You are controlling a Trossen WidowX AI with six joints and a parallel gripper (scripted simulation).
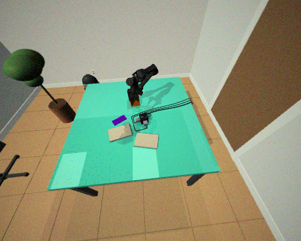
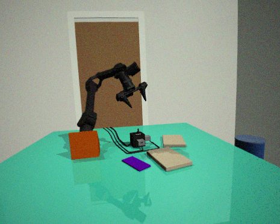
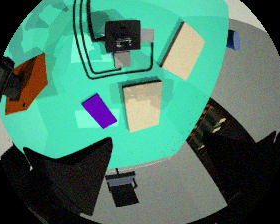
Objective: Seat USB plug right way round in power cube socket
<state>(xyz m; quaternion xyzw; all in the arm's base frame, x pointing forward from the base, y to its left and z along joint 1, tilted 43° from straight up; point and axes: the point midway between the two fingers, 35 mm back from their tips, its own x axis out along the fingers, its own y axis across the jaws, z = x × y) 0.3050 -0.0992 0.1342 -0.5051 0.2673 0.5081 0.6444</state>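
Now: the usb plug 10 mm behind my gripper tip, 70 mm to the left of it and 180 mm below it. From my gripper tip the other things lie so: purple card: 40 mm behind, 160 mm to the right, 260 mm below.
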